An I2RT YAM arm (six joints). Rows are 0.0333 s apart.
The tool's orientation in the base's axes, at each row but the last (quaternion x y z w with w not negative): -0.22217, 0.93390, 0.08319, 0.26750; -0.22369, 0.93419, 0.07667, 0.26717; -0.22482, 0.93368, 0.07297, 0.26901; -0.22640, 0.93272, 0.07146, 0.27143; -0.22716, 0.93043, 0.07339, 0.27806; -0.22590, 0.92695, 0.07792, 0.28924; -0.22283, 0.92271, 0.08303, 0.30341; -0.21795, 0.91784, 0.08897, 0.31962; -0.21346, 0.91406, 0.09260, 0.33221; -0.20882, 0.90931, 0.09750, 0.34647; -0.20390, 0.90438, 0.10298, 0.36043; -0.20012, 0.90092, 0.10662, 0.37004; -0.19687, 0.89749, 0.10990, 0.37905
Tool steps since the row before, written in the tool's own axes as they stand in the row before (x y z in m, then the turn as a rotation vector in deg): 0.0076, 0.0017, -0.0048, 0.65, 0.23, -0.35; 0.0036, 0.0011, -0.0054, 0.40, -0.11, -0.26; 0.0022, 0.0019, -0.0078, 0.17, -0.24, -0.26; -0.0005, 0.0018, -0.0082, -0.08, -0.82, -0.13; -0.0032, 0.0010, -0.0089, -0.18, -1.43, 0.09; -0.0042, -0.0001, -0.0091, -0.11, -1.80, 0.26; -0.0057, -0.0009, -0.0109, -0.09, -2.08, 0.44; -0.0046, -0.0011, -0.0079, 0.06, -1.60, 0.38; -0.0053, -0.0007, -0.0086, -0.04, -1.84, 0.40; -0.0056, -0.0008, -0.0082, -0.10, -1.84, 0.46; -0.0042, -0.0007, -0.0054, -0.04, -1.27, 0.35; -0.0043, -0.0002, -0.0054, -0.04, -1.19, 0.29; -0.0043, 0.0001, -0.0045, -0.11, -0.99, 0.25
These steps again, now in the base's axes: -0.0088, -0.0026, 0.0000, -0.76, -0.13, -0.05; -0.0057, -0.0018, 0.0027, -0.37, -0.32, 0.00; -0.0062, -0.0012, 0.0054, -0.14, -0.34, 0.12; -0.0043, -0.0003, 0.0072, 0.38, -0.73, 0.14; -0.0024, -0.0002, 0.0092, 0.84, -1.17, 0.01; -0.0014, -0.0010, 0.0099, 1.05, -1.48, -0.18; -0.0012, -0.0019, 0.0121, 1.25, -1.69, -0.34; -0.0006, -0.0018, 0.0090, 0.90, -1.33, -0.37; -0.0009, -0.0016, 0.0100, 1.09, -1.50, -0.33; -0.0007, -0.0016, 0.0098, 1.16, -1.47, -0.33; -0.0002, -0.0012, 0.0068, 0.80, -1.01, -0.27; -0.0005, -0.0008, 0.0068, 0.73, -0.96, -0.23; -0.0002, -0.0003, 0.0062, 0.66, -0.77, -0.14
